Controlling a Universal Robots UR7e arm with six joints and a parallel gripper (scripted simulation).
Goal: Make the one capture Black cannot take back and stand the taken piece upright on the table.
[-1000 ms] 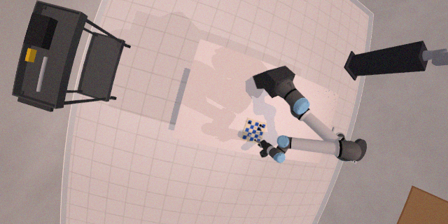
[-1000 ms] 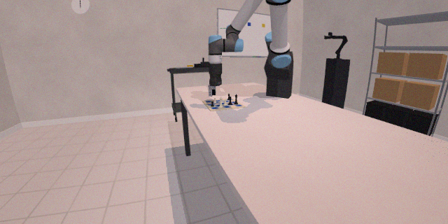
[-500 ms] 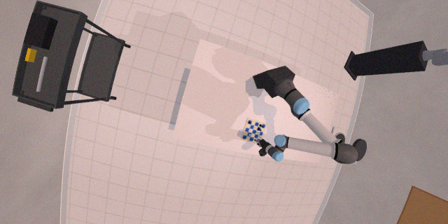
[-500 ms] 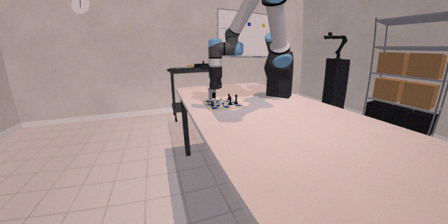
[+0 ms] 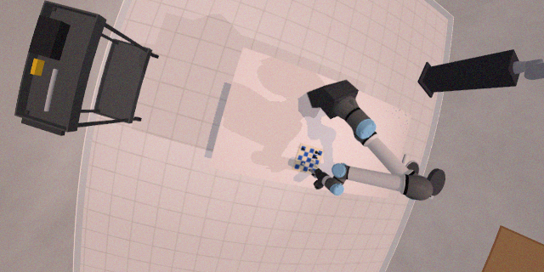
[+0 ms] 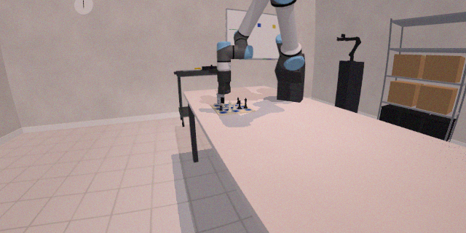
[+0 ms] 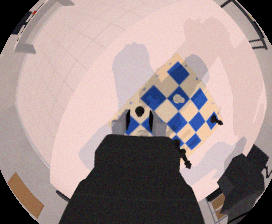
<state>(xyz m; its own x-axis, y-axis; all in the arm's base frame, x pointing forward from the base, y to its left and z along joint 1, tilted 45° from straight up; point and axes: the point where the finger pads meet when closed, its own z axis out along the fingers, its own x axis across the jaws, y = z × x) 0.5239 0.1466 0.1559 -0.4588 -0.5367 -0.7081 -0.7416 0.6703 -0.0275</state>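
Now: the black pawn 4 cm below my hand. From my hand the other things lie so: blue-and-cream chessboard (6 cm to the right, 6 cm below, 6 cm behind).
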